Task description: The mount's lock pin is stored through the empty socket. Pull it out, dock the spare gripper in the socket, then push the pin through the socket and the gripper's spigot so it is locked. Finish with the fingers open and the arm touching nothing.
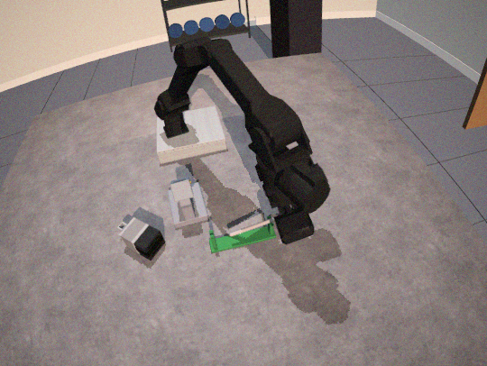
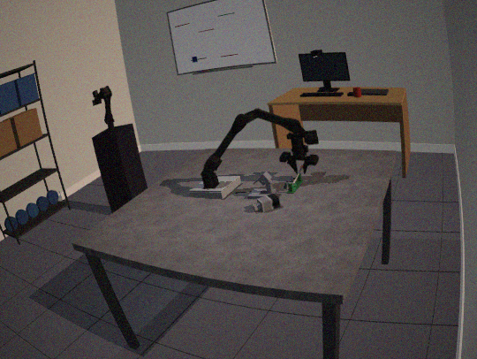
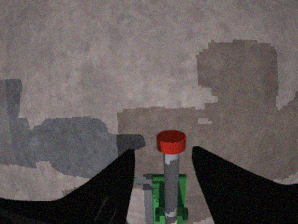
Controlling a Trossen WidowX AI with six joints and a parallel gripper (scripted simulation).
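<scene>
My gripper tip is 10 mm past the green cradle and 100 mm to the left of it. From my gripper tip the other things lie so: mount socket: 140 mm behind, 180 mm to the right, 30 mm above; spare gripper: 100 mm behind, 320 mm to the right.
</scene>
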